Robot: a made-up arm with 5 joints. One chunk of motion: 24 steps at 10 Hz.
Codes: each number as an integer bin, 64 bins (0 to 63) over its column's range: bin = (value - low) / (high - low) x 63, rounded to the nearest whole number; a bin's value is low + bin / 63 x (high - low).
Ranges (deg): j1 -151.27..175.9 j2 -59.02..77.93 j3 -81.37..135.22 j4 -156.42..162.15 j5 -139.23..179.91
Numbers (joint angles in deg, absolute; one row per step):
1: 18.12 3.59 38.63 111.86 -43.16
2: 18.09 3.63 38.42 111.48 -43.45
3: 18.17 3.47 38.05 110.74 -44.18
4: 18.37 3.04 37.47 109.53 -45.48
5: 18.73 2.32 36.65 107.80 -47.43
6: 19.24 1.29 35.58 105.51 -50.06
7: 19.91 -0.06 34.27 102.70 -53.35
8: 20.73 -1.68 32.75 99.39 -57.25
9: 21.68 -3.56 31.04 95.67 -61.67
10: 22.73 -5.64 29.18 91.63 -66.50
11: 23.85 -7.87 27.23 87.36 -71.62
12: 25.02 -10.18 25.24 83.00 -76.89
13: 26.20 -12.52 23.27 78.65 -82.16
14: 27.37 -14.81 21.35 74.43 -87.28
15: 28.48 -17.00 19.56 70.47 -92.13
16: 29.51 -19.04 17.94 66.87 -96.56
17: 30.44 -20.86 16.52 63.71 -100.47
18: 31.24 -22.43 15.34 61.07 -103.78
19: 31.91 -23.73 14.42 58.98 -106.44
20: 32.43 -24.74 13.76 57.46 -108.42
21: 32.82 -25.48 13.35 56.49 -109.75
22: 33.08 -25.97 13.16 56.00 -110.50
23: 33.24 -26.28 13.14 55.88 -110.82
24: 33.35 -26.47 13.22 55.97 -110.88
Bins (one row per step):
1: 33 29 35 53 19
2: 33 29 35 53 19
3: 33 29 35 53 19
4: 33 29 35 53 19
5: 33 28 34 52 18
6: 33 28 34 52 18
7: 33 27 34 51 17
8: 33 26 33 51 16
9: 33 26 33 50 15
10: 34 25 32 49 14
11: 34 24 32 48 13
12: 34 22 31 47 12
13: 34 21 30 46 11
14: 34 20 30 46 10
15: 35 19 29 45 9
16: 35 18 29 44 8
17: 35 18 28 44 8
18: 35 17 28 43 7
19: 35 16 28 43 6
20: 35 16 28 42 6
21: 35 15 28 42 6
22: 35 15 27 42 6
23: 36 15 27 42 6
24: 36 15 28 42 6

